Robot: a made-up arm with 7 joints.
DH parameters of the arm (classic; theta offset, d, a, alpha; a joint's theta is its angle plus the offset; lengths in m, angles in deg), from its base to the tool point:
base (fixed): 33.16 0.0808 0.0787 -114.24
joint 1: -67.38 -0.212 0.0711 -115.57
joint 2: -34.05 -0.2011 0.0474 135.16
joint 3: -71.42 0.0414 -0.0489 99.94
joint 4: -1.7 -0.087 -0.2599 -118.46
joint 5: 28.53 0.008 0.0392 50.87
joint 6: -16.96 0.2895 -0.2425 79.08
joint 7: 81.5 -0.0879 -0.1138 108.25
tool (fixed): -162.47 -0.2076 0 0
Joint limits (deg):
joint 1: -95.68..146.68
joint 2: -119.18..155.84
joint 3: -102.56..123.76
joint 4: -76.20..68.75
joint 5: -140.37..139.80
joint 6: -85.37..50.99
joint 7: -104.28..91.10
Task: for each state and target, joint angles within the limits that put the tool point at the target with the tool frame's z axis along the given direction. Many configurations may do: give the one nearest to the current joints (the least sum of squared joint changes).
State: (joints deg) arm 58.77 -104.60 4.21 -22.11 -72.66 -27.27 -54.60
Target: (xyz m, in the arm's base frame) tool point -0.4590 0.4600 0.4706 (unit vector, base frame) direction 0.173 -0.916 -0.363
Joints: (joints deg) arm 77.22 -72.13 18.79 -76.20 -40.86 -36.53 -73.64
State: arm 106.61 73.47 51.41 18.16 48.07 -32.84 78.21
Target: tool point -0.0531 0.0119 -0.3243 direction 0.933 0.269 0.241
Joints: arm 133.32 77.06 23.76 22.04 25.39 -48.21 45.97
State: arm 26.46 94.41 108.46 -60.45 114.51 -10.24 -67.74
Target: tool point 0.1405 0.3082 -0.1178 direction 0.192 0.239 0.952
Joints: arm 49.92 54.96 123.76 -56.66 114.35 -5.49 -104.28
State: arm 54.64 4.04 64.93 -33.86 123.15 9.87 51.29
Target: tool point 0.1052 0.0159 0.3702 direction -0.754 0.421 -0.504
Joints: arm 67.52 -16.43 44.15 -16.76 76.16 50.99 55.63
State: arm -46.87 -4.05 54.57 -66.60 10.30 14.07 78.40
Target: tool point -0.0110 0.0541 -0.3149 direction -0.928 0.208 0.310
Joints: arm -74.94 2.99 56.57 -58.10 -12.89 -10.40 91.10
